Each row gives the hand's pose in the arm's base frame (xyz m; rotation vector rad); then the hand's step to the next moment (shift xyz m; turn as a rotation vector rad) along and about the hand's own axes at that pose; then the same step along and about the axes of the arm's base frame.
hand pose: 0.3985 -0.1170 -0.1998 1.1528 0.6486 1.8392
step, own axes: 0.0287 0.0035 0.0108 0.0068 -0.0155 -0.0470
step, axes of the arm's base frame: 0.0022 0.0229 0.0206 -0.0377 0.0142 -0.0296
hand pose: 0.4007 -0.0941 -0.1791 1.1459 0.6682 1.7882
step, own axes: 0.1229 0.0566 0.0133 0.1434 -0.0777 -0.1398
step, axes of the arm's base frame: -0.0325 0.0822 0.1033 -0.1224 0.1658 -0.0605
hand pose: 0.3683 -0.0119 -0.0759 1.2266 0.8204 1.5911
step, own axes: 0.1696 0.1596 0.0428 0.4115 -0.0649 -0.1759
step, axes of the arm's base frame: -0.0131 0.1036 0.2125 -0.1778 0.4146 0.0312
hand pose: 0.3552 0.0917 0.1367 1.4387 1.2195 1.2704
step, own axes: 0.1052 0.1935 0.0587 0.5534 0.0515 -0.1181
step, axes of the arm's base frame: 0.0851 0.0707 0.1993 -0.1033 0.5348 0.1616
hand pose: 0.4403 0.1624 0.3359 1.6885 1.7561 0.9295
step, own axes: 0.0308 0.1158 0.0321 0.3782 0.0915 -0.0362
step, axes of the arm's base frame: 0.0953 0.0324 0.0725 -0.0007 0.3698 0.1264
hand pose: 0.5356 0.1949 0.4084 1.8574 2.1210 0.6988
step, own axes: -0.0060 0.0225 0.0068 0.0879 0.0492 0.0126
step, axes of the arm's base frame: 0.0237 -0.0027 0.0045 0.0339 0.0923 0.0252
